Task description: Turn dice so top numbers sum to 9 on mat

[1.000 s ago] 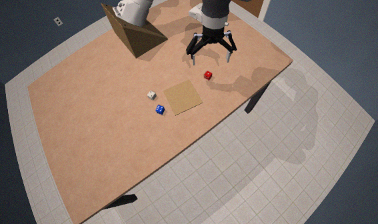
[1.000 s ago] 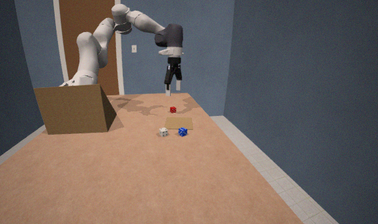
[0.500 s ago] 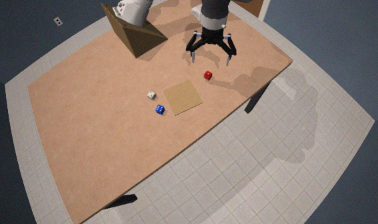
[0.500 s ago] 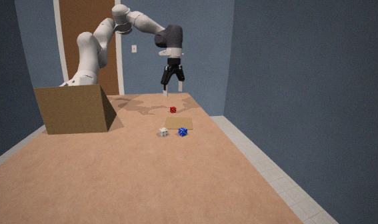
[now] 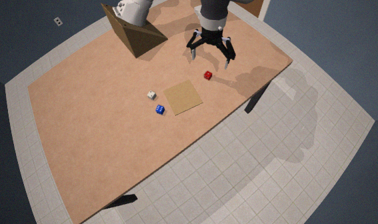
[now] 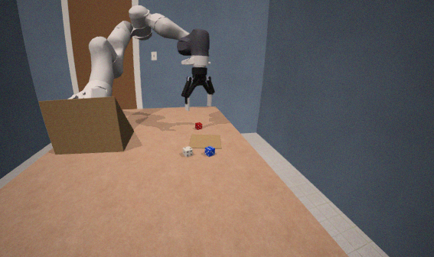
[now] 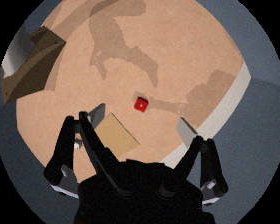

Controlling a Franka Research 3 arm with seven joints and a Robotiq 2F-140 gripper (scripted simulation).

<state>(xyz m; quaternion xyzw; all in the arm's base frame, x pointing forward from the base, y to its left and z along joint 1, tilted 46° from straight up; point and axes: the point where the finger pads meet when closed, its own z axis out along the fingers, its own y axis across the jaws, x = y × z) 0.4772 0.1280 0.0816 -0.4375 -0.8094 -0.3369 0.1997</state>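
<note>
The red die is 110 mm below my hand. The rest, counted from my hand: white die 70 mm behind, 280 mm to the right, 110 mm below; blue die 10 mm ahead, 290 mm to the right, 110 mm below; tan mat 10 mm ahead, 170 mm to the right, 120 mm below.
</note>
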